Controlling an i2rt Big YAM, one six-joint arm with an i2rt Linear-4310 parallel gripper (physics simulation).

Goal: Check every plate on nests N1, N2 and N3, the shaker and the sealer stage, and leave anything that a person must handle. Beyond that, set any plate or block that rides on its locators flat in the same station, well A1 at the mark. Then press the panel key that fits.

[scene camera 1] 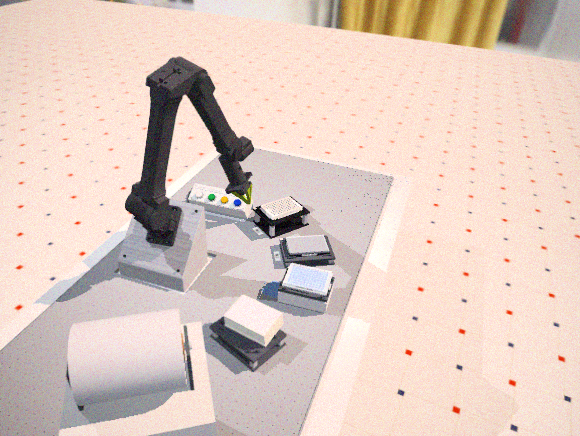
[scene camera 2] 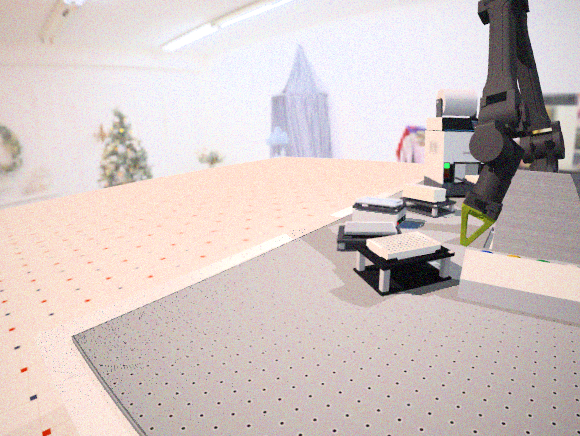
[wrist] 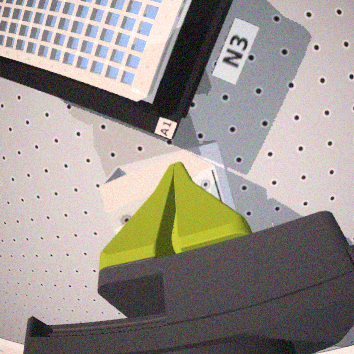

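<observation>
My gripper (scene camera 1: 249,201) (scene camera 2: 465,244) (wrist: 178,171) is shut and empty, its tips low over the blue-button end of the white key panel (scene camera 1: 199,202) (scene camera 2: 520,282) (wrist: 132,186). White, green, yellow and blue keys show in scene camera 1; the fingers hide the blue key (scene camera 1: 237,202) in the wrist view. Beside the panel, a white well plate (scene camera 1: 281,207) (scene camera 2: 406,245) (wrist: 92,35) looks flat on black nest N3 (scene camera 2: 384,280) (wrist: 125,114). Another plate (scene camera 1: 306,245) (scene camera 2: 370,228) is on the neighbouring dark nest. A bluish plate (scene camera 1: 307,278) is on a white station. Exact seating of these is too small to tell.
A thick white block (scene camera 1: 252,317) (scene camera 2: 424,192) sits on a dark stand (scene camera 1: 247,350) further along. The large white machine (scene camera 1: 125,355) (scene camera 2: 436,150) carries a roll and shows a green light in scene camera 2. The arm's grey base (scene camera 1: 165,255) stands behind the panel and stations.
</observation>
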